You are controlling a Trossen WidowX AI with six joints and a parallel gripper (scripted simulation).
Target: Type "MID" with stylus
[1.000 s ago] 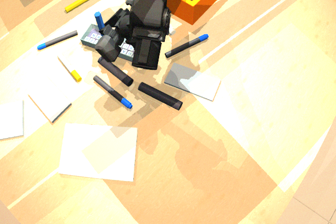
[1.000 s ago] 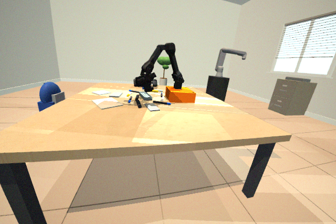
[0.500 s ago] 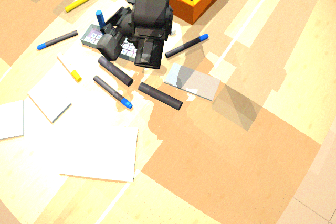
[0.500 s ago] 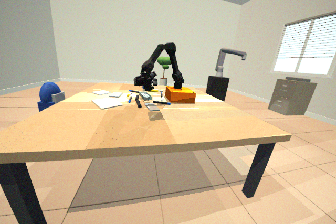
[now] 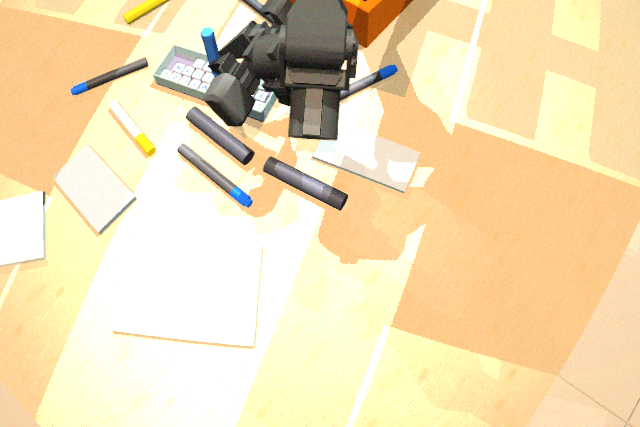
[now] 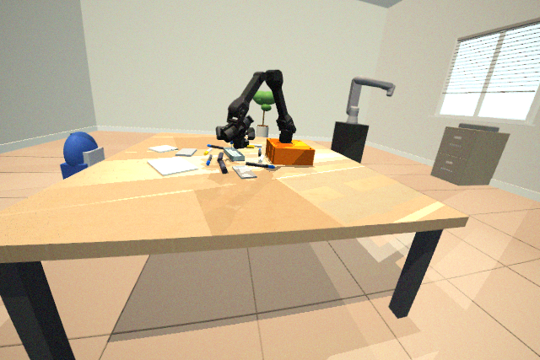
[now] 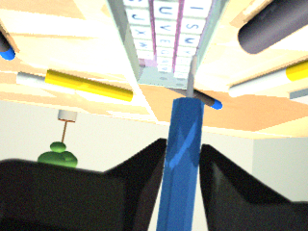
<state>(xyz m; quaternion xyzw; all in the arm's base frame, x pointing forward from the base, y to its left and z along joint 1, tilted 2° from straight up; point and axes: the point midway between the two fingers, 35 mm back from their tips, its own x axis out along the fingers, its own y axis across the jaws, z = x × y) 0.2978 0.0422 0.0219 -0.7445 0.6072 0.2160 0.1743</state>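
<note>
The yellow-tipped pen lies 12 cm ahead of my gripper tip, 8 cm to the right of it and 9 cm below it. The rest, counted from my gripper tip: blue stylus (1 cm below); yellow pen (10 cm behind, 24 cm to the right, 9 cm below).
</note>
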